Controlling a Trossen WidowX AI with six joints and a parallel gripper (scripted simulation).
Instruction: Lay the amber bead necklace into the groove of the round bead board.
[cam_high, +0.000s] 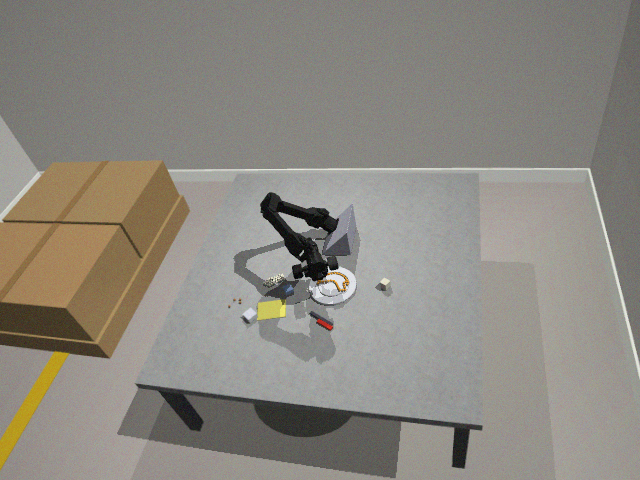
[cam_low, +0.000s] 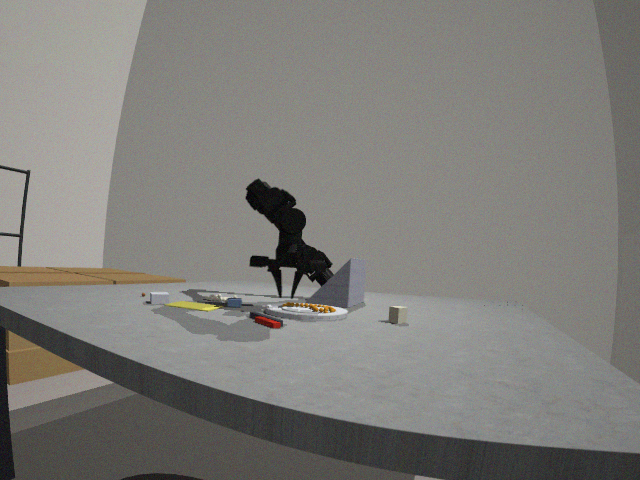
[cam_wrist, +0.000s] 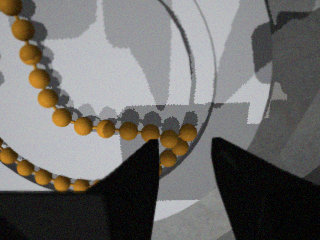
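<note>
My gripper tip is now 60 mm to the right of the round bead board and 20 mm above it. Also, from my gripper tip: blue cube 130 mm to the right, 40 mm ahead, 20 mm below; then yellow sheet 170 mm to the right, 150 mm ahead, 30 mm below; then red-handled tool 190 mm ahead, 60 mm to the left, 30 mm below.
</note>
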